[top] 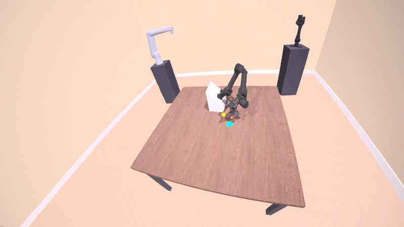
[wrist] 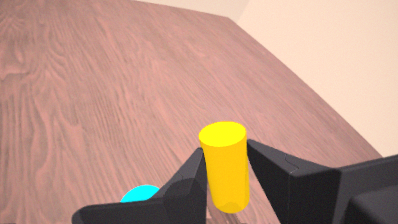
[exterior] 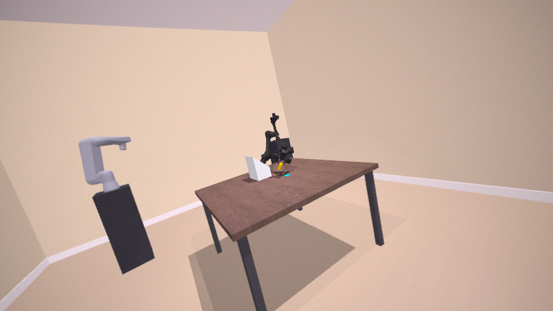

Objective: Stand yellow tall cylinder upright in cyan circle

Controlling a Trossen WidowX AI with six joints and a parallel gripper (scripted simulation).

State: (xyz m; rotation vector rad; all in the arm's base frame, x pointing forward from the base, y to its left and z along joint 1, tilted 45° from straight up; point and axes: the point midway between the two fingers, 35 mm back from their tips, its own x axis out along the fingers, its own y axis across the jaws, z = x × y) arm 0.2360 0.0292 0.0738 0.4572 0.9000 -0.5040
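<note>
The cyan circle is 50 mm to the left of my gripper tip and 120 mm below it. Also, from my gripper tip: yellow tall cylinder 10 mm behind, 20 mm below.
</note>
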